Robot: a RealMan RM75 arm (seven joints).
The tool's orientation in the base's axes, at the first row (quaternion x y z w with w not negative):
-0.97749 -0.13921 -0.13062 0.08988
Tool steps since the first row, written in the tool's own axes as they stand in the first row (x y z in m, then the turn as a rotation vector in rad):
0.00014 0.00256 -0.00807 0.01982 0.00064 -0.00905
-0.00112 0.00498 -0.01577 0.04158 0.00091 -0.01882
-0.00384 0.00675 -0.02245 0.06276 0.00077 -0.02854
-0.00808 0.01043 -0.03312 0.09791 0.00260 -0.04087
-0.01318 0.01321 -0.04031 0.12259 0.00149 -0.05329
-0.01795 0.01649 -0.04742 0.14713 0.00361 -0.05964
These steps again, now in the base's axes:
-0.00097 -0.00410 0.00735 0.01648 0.00240 0.01406
-0.00320 -0.00833 0.01397 0.03448 0.00549 0.02941
-0.00674 -0.01210 0.01930 0.05184 0.00883 0.04459
-0.01204 -0.01889 0.02774 0.08213 0.01322 0.06590
-0.01760 -0.02431 0.03275 0.10182 0.01777 0.08478
-0.02269 -0.03010 0.03771 0.12374 0.02053 0.09739

